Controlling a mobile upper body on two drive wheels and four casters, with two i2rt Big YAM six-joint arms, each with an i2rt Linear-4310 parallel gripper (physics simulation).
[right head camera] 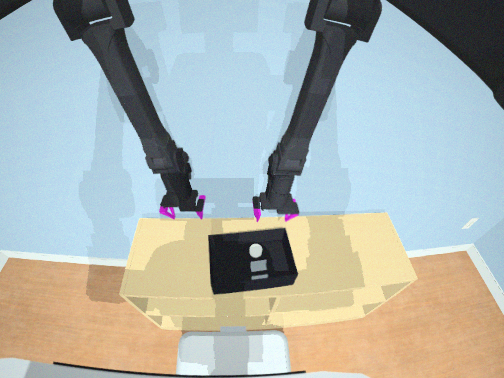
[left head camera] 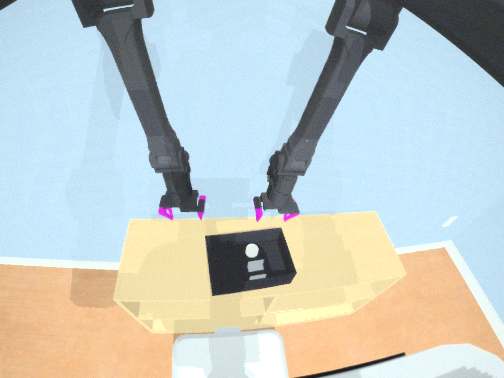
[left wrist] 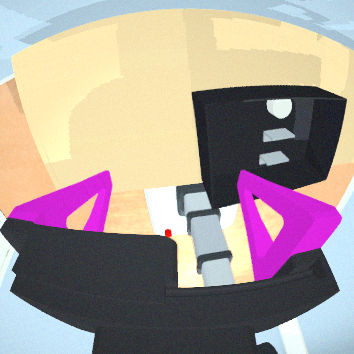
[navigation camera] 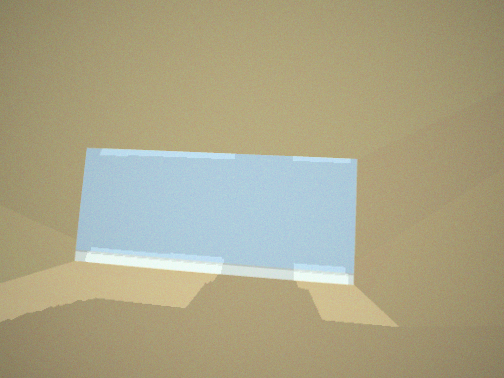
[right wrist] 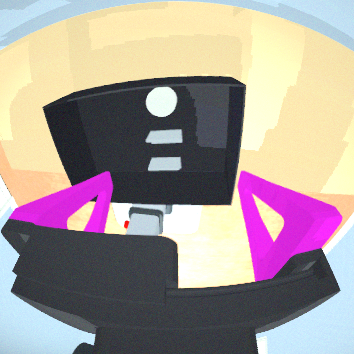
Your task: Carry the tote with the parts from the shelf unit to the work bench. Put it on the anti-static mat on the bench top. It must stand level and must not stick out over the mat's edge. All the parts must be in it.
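The black tote stands upright on top of the light wooden shelf unit. In it are a white round part and two grey pieces, one beside the other. My left gripper and right gripper are open and empty, apart from the tote. The bench and mat do not show.
A white rounded base part lies below the shelf unit in both head views. Brown floor borders a white skirting strip and pale blue surface. The navigation camera shows tan panels around a rectangular pale blue opening.
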